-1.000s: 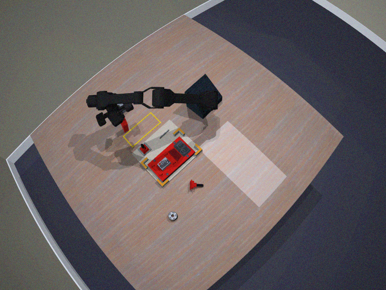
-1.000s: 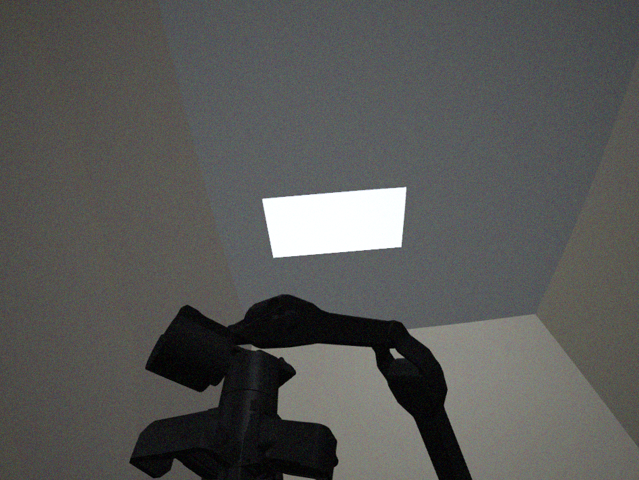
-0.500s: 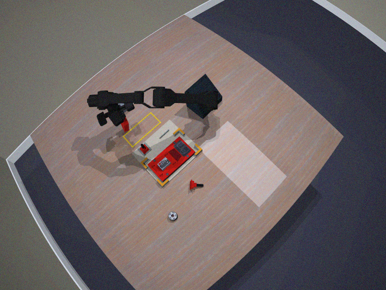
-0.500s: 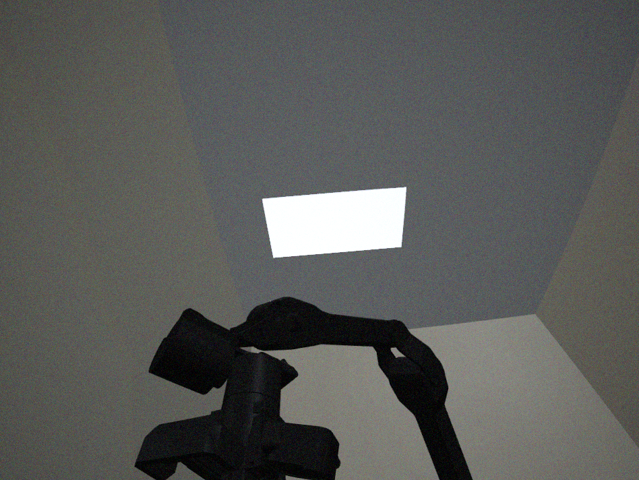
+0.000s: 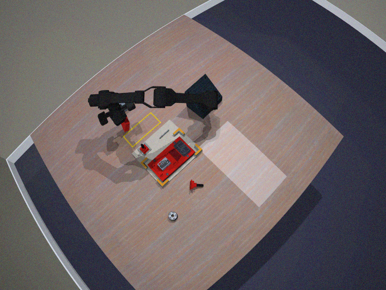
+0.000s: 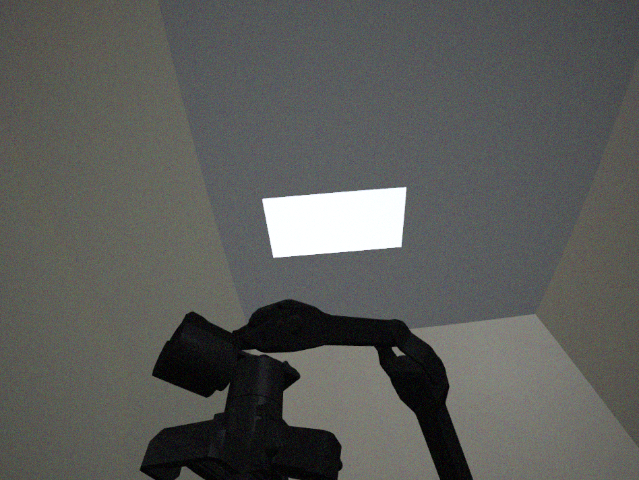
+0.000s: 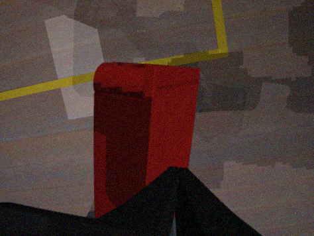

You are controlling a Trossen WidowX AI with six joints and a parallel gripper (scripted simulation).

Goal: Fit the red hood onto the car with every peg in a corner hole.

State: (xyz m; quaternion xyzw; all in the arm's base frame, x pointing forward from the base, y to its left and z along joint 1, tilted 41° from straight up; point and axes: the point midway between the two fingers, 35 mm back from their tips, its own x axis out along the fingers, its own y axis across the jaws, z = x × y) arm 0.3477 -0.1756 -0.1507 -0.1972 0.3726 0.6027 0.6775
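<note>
Right now my gripper tip is 2 cm above the red hood and 1 cm past it. The rest, counted from my gripper tip: grey engine block (32 cm to the left, 3 cm below, 1 cm behind).
</note>
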